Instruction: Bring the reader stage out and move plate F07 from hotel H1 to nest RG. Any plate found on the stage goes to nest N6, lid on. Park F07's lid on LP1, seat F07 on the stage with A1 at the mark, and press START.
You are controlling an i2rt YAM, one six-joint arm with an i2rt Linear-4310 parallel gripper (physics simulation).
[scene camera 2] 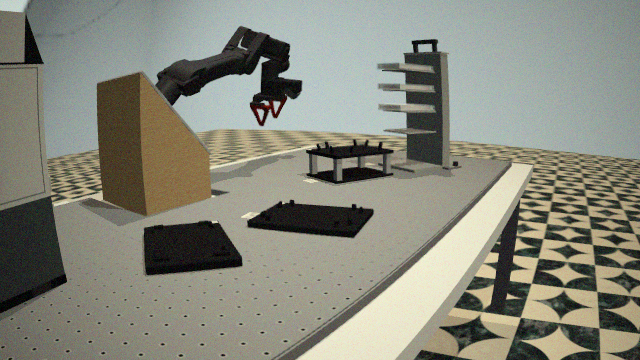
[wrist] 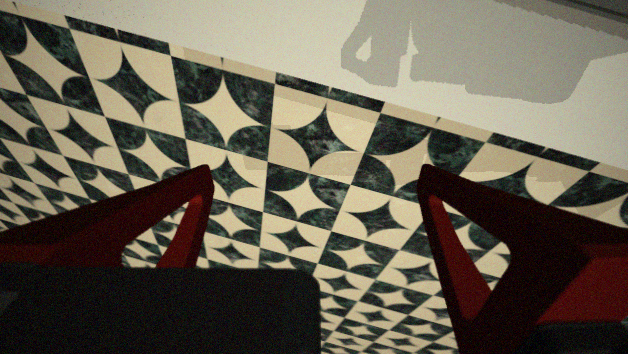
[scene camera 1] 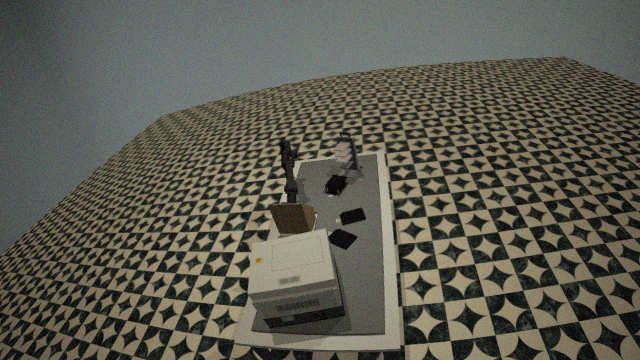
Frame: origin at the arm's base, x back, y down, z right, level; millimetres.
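Where they show: gripper, fingertip midpoint: (scene camera 2: 268,121) (wrist: 315,176); arm's base, origin of the base link: (scene camera 2: 150,113) (scene camera 1: 291,205).
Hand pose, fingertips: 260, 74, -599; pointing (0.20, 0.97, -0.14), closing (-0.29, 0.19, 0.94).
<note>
Things, the pixels of their top centre, and the offset from my fingertips, as dx, dy, dz.
- thin bare shelf, middle of its top: (scene camera 2: 410,130) -523, +4, +3
- white reader, middle of its top: (scene camera 1: 288,259) -459, -212, +1165
- pegged, middle of its top: (scene camera 2: 312,208) (scene camera 1: 352,214) -637, +79, +527
My gripper (scene camera 2: 268,120) (wrist: 315,176) is open and empty, high up near the table's back edge; the wrist view shows floor and table rim between its red fingers. The hotel tower (scene camera 2: 427,137) stands at the far end with three pale plates, the top one (scene camera 2: 402,67), the middle one (scene camera 2: 402,87) and the lower one (scene camera 2: 404,108), above a thin bare shelf (scene camera 2: 410,131). Their labels are unreadable. The white reader (scene camera 1: 295,265) (scene camera 2: 22,130) stands at the near end; its stage and START button do not show. F07 cannot be told apart.
A raised black stand (scene camera 1: 336,184) (scene camera 2: 350,151) on pale posts is near the hotel. Two low black nests, one pegged (scene camera 1: 353,216) (scene camera 2: 310,219) and one nearer the reader (scene camera 1: 343,239) (scene camera 2: 192,247), lie flat. A wood-sided block (scene camera 1: 295,217) (scene camera 2: 122,145) stands between reader and arm (scene camera 2: 215,70).
</note>
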